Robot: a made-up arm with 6 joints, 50 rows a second.
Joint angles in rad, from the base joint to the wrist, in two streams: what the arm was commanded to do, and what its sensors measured. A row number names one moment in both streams.
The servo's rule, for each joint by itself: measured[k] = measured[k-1] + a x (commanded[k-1-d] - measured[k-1]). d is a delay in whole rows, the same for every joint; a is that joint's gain. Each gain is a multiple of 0.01, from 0.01 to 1. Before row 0 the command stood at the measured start. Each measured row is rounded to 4 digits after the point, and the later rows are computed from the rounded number. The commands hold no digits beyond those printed.
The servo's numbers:
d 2
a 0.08 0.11 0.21 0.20 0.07 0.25
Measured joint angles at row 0: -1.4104 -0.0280 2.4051 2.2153 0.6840 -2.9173
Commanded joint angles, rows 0 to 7: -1.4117 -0.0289 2.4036 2.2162 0.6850 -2.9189; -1.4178 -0.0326 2.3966 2.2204 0.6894 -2.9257; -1.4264 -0.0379 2.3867 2.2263 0.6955 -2.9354; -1.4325 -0.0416 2.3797 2.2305 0.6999 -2.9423; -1.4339 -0.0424 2.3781 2.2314 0.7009 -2.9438; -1.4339 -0.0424 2.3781 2.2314 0.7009 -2.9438; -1.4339 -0.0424 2.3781 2.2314 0.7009 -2.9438; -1.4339 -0.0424 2.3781 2.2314 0.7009 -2.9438
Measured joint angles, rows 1 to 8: -1.4104 -0.0280 2.4051 2.2153 0.6840 -2.9173; -1.4104 -0.0280 2.4051 2.2153 0.6840 -2.9173; -1.4105 -0.0281 2.4048 2.2155 0.6841 -2.9177; -1.4111 -0.0286 2.4031 2.2165 0.6845 -2.9197; -1.4123 -0.0296 2.3997 2.2185 0.6853 -2.9236; -1.4139 -0.0309 2.3955 2.2209 0.6863 -2.9283; -1.4155 -0.0322 2.3918 2.2230 0.6873 -2.9322; -1.4170 -0.0333 2.3889 2.2247 0.6883 -2.9351
